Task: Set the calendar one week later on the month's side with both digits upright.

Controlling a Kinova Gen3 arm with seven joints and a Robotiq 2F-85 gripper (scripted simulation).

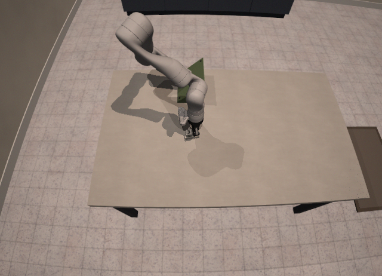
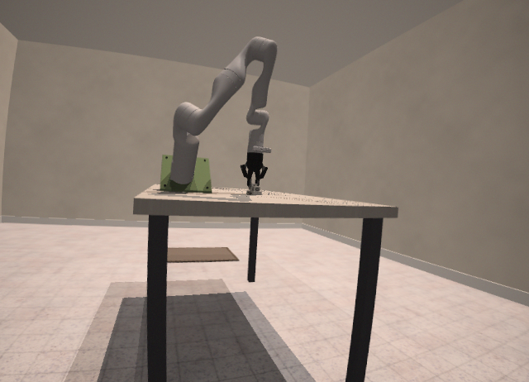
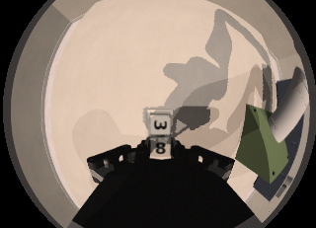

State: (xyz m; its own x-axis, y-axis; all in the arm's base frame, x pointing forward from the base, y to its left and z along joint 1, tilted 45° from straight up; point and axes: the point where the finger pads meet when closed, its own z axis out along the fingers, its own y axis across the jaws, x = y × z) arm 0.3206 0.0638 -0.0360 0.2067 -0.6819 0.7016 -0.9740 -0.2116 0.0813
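Right now the white tray is 2 cm to the right of my hand and 4 cm below it.
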